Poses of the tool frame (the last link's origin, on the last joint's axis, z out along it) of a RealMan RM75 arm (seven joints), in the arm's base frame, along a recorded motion.
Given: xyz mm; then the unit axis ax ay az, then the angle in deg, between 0 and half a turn.
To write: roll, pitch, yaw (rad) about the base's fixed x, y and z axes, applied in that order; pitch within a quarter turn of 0, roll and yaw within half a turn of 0; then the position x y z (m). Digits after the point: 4 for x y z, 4 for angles.
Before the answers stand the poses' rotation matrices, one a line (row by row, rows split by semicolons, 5 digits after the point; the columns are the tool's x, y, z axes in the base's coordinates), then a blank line. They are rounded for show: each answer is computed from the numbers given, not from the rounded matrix.
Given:
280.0 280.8 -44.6 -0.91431 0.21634 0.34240 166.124
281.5 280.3 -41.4 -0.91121 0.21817 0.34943 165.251
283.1 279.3 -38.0 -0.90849 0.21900 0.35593 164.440
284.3 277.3 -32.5 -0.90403 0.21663 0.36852 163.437
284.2 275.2 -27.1 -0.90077 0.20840 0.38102 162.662
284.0 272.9 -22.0 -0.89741 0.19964 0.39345 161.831
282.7 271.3 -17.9 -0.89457 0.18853 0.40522 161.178
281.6 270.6 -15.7 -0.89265 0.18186 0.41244 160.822
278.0 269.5 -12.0 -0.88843 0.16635 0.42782 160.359
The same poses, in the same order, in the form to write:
0.67671 -0.47194 -0.56510; -0.30772 -0.87858 0.36526; -0.66886 -0.07328 -0.73976
0.66619 -0.48001 -0.57077; -0.30209 -0.87342 0.38194; -0.68186 -0.08202 -0.72687
0.65711 -0.48610 -0.57612; -0.29515 -0.86919 0.39674; -0.69361 -0.09066 -0.71462
0.64211 -0.48861 -0.59072; -0.27850 -0.86660 0.41406; -0.71423 -0.10136 -0.69253
0.63135 -0.48046 -0.60873; -0.25337 -0.86968 0.42364; -0.73294 -0.11324 -0.67081
0.62039 -0.47207 -0.62631; -0.22670 -0.87242 0.43301; -0.75082 -0.12665 -0.64825
0.61119 -0.45902 -0.64478; -0.19755 -0.87734 0.43732; -0.76643 -0.13991 -0.62690
0.60492 -0.45115 -0.65615; -0.18018 -0.88019 0.43909; -0.77564 -0.14739 -0.61373
0.59086 -0.43078 -0.68214; -0.14318 -0.88808 0.43682; -0.79397 -0.16043 -0.58641

-3.0429 0.7327 -0.4268 0.2800 0.2808 -0.0446
-3.0292 0.7503 -0.4257 0.2815 0.2803 -0.0414
-3.0154 0.7665 -0.4222 0.2831 0.2793 -0.0380
-2.9963 0.7955 -0.4092 0.2843 0.2773 -0.0325
-2.9744 0.8226 -0.3816 0.2842 0.2752 -0.0271
-2.9487 0.8493 -0.3503 0.2840 0.2729 -0.0220
-2.9220 0.8733 -0.3126 0.2827 0.2713 -0.0179
-2.9059 0.8877 -0.2895 0.2816 0.2706 -0.0157
-2.8745 0.9173 -0.2377 0.2780 0.2695 -0.0120

